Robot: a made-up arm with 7 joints.
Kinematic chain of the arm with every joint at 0, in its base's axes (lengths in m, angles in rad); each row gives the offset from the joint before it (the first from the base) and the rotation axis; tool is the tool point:
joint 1: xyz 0 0 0.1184 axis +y
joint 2: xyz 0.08 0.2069 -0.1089 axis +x
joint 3: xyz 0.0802 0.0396 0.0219 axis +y
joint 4: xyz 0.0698 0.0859 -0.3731 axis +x
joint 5: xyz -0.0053 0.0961 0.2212 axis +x
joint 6: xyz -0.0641 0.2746 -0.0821 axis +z
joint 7: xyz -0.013 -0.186 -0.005 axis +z
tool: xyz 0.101 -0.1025 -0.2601
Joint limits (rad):
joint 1: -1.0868..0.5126
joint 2: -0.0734..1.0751
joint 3: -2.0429..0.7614
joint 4: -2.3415..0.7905
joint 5: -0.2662..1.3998
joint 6: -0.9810..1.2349
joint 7: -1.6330..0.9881
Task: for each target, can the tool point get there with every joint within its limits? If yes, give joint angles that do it. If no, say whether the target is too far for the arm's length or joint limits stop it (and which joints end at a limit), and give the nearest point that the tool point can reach.
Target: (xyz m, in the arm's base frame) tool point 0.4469 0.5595 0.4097
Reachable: yes | joints -0.6953 0.3985 -1.2486 0.5164 0.4055 0.0615 -0.7832
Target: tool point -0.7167 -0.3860 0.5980
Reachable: no: joint limits stop it (at a limit: joint 1, joint 2, joint 3, joint 6) | nearest point -0.3822 0.0607 0.7151 | short by 0.570 m
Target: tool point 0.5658 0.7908 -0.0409
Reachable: yes | joints -0.4329 0.4869 -0.7005 -0.6305 0.8589 -0.4905 -0.4836
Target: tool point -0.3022 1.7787 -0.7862
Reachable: no: too far | nearest point -0.1531 1.1758 -0.5058 | short by 0.681 m
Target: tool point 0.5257 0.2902 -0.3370
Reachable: yes | joints 0.0878 0.1430 -1.0993 -1.2292 -0.0259 -0.7894 0.2259
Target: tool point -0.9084 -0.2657 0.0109
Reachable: no: joint limits stop it (at a limit: joint 1, joint 2, joint 4, joint 6, joint 7) | nearest point -0.7456 0.0362 -0.0113 | short by 0.344 m
